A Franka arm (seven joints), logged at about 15 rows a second.
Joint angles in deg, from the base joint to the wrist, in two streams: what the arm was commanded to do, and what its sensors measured. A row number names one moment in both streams.
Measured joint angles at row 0:
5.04 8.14 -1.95 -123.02 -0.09 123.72 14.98
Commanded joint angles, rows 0 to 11:
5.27 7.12 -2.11 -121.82 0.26 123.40 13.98
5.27 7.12 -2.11 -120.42 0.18 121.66 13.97
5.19 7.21 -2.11 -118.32 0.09 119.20 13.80
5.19 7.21 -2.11 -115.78 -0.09 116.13 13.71
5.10 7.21 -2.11 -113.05 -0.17 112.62 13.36
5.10 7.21 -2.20 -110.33 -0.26 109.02 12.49
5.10 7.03 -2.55 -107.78 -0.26 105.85 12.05
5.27 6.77 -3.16 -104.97 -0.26 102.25 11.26
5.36 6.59 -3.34 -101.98 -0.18 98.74 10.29
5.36 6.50 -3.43 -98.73 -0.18 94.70 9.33
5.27 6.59 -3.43 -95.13 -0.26 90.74 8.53
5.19 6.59 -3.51 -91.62 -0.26 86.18 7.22
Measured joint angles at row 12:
5.05 6.64 -2.96 -101.38 -0.19 97.16 10.90
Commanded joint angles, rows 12 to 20:
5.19 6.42 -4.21 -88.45 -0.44 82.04 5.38
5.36 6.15 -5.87 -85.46 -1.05 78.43 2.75
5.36 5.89 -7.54 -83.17 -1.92 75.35 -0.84
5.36 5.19 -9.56 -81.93 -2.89 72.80 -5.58
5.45 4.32 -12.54 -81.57 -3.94 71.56 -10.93
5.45 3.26 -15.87 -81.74 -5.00 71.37 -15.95
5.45 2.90 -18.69 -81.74 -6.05 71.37 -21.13
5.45 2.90 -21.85 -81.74 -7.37 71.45 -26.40
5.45 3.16 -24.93 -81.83 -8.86 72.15 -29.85
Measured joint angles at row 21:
5.01 3.05 -17.79 -82.58 -5.18 72.75 -18.61
